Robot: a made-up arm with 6 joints. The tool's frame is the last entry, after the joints.
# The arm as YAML. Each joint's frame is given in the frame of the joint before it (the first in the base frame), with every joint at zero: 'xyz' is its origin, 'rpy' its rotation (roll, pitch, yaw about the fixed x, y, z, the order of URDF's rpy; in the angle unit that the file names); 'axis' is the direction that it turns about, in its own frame. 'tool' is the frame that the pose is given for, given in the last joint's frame.
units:
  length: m
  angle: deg
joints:
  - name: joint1
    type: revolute
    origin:
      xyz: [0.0, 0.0, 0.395]
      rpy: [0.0, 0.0, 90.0]
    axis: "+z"
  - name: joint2
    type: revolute
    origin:
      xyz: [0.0, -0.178, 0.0]
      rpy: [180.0, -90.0, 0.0]
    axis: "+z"
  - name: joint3
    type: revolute
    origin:
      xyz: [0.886, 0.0, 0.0]
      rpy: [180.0, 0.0, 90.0]
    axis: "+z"
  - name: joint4
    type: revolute
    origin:
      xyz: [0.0, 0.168, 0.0]
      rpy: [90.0, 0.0, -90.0]
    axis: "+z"
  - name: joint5
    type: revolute
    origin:
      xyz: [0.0, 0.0, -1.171]
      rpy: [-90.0, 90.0, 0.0]
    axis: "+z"
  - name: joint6
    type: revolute
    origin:
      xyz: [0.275, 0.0, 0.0]
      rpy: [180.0, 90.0, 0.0]
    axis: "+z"
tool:
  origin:
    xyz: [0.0, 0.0, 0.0]
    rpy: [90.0, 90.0, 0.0]
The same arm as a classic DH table. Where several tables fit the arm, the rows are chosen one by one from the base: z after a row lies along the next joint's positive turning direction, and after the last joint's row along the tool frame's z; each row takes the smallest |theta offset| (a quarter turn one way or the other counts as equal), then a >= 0, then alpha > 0; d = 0 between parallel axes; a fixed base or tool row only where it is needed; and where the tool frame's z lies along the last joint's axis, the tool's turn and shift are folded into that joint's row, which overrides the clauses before.
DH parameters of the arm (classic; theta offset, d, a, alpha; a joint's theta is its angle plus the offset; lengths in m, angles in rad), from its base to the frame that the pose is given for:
joint1: 0.0000 0.3950 0.1780 -1.5708
joint2: -1.5708 0.0000 0.8860 3.1416
joint3: 0.0000 0.0000 0.1680 -1.5708
joint4: 0.0000 -1.1710 0.0000 1.5708
joint5: 0.0000 0.0000 0.0000 -1.5708
joint6: 1.5708 -0.2750 0.0000 1.5708
tool (fixed): -1.5708 0.0000 0.0000 0.0000

